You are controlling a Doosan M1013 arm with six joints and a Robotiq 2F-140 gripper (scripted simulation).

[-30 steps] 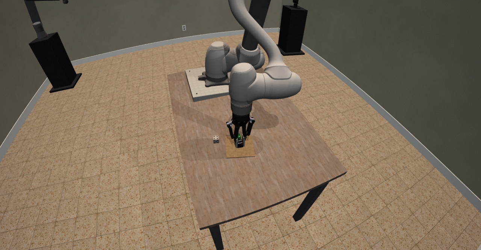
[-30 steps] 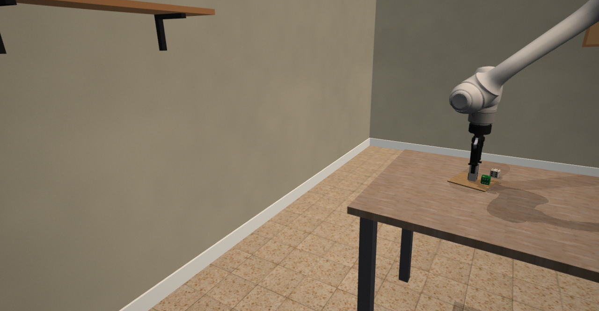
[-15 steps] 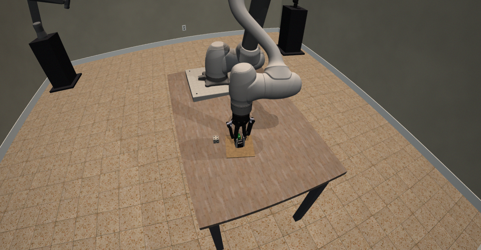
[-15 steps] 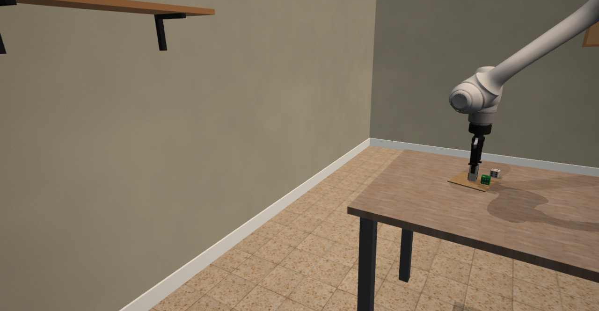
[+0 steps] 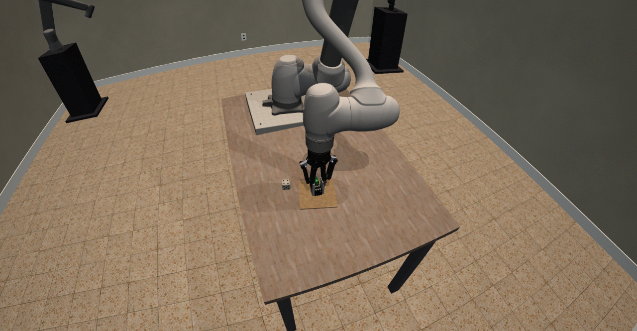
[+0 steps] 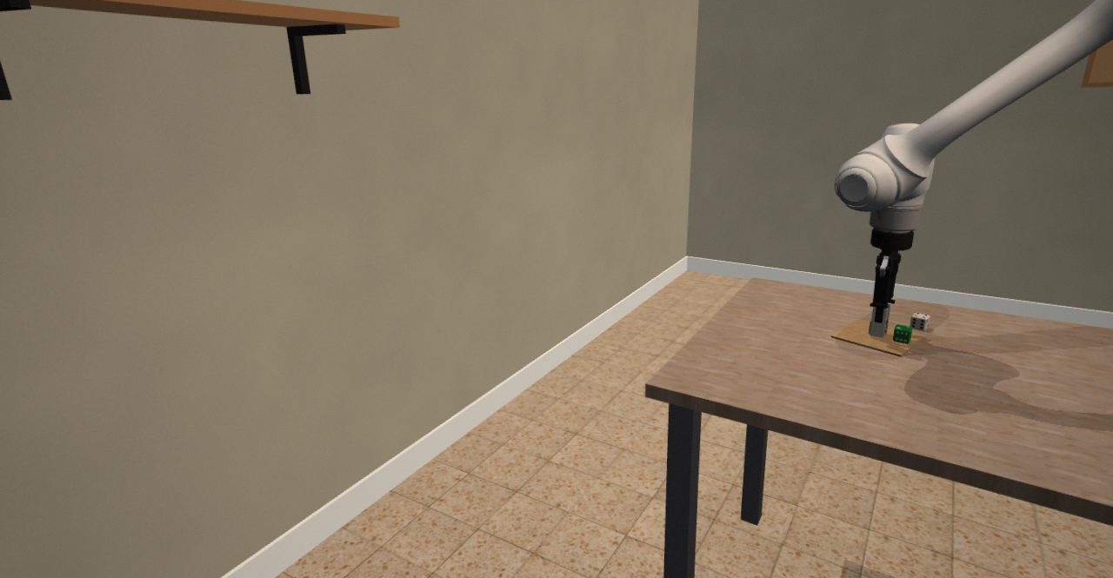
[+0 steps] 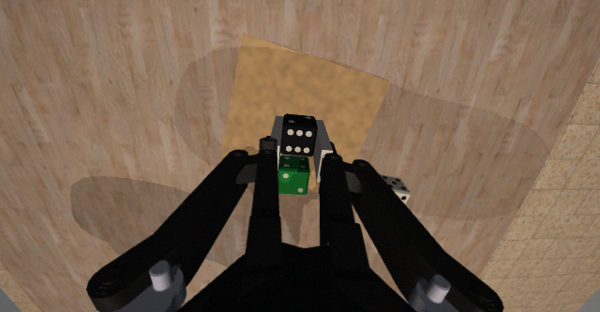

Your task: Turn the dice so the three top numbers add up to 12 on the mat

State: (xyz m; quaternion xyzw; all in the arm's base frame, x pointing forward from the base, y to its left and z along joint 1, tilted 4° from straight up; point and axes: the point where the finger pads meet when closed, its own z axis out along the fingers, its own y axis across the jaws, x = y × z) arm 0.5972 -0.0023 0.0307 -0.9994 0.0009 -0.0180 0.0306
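Right now my hand is 2 cm above the black die. From my hand the other things lie so: white die 6 cm behind, 11 cm to the right, 3 cm below; then green die 4 cm behind, 2 cm below; then tan mat 4 cm below.
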